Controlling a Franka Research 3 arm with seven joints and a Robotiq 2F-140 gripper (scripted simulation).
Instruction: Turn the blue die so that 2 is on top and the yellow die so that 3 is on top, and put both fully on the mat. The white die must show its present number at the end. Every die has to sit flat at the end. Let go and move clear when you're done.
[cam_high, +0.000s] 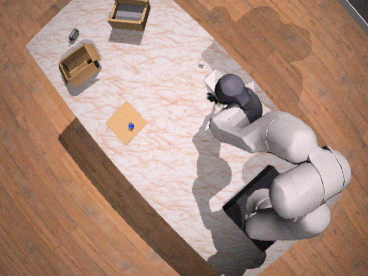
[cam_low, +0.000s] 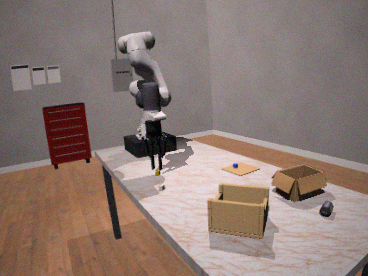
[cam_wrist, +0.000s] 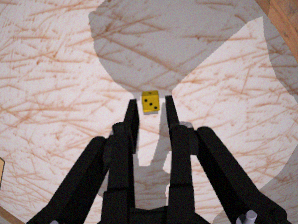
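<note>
My hand is 50 mm above the yellow die. The rest, counted from my hand: white die 180 mm ahead, 60 mm to the right, 50 mm below; then blue die 180 mm ahead, 360 mm to the left, 50 mm below; then tan mat 210 mm ahead, 360 mm to the left, 60 mm below.
</note>
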